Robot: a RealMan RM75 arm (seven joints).
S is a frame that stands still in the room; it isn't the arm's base.
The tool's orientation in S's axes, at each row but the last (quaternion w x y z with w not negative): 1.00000, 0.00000, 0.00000, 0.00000; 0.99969, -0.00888, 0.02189, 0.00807; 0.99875, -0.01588, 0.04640, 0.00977; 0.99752, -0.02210, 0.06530, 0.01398; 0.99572, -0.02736, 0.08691, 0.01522; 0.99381, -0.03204, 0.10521, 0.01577
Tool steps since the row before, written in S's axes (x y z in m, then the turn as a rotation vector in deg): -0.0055, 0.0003, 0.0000, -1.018, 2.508, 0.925; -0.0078, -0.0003, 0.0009, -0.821, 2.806, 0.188; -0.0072, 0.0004, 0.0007, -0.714, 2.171, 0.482; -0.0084, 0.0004, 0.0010, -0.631, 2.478, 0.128; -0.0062, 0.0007, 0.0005, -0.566, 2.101, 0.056; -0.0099, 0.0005, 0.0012, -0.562, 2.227, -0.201
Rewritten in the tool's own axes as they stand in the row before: -0.0055, 0.0003, 0.0000, -1.018, 2.508, 0.925; -0.0078, -0.0002, 0.0006, -0.784, 2.815, 0.203; -0.0072, 0.0005, 0.0000, -0.716, 2.170, 0.485; -0.0084, 0.0006, -0.0001, -0.580, 2.489, 0.159; -0.0062, 0.0009, -0.0005, -0.513, 2.114, 0.078; -0.0099, 0.0008, -0.0009, -0.452, 2.255, -0.164
